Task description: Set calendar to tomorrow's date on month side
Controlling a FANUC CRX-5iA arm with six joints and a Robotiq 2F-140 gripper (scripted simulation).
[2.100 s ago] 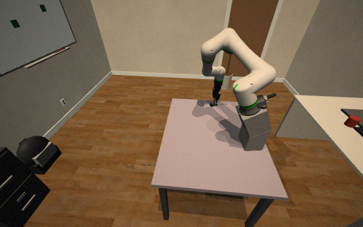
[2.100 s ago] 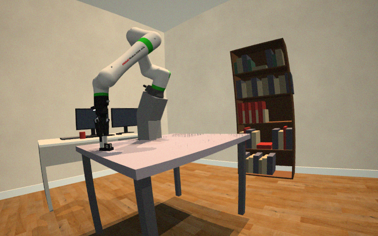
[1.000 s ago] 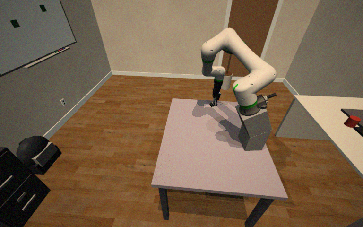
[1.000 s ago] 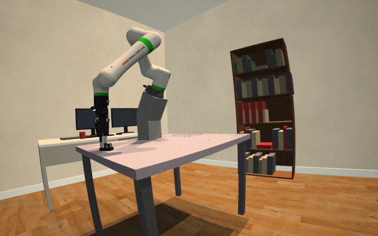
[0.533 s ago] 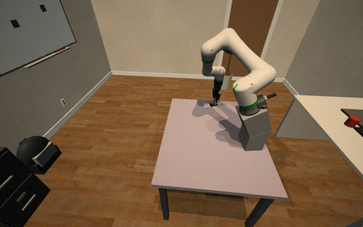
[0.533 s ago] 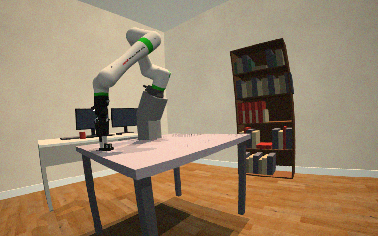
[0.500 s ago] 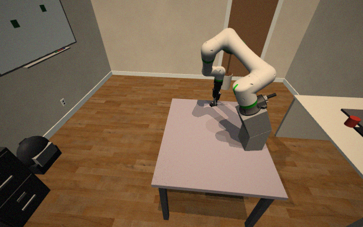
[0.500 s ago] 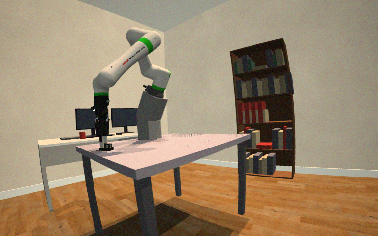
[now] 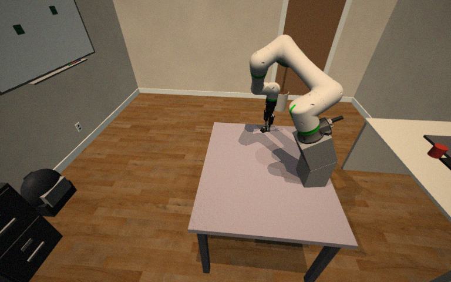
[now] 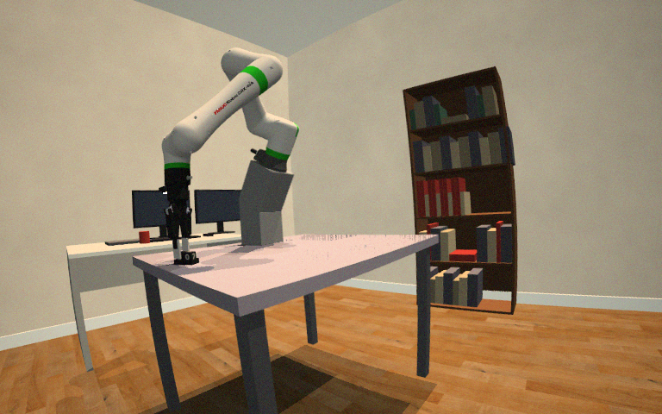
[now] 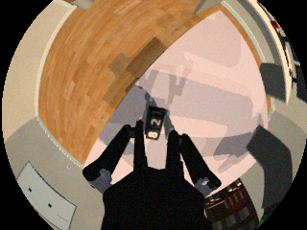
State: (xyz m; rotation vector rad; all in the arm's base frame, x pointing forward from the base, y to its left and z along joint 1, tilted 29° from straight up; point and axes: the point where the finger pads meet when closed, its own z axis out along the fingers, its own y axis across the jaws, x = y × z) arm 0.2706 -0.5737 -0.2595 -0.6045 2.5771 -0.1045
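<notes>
My hand is 30 mm above the black digit cube.
</notes>
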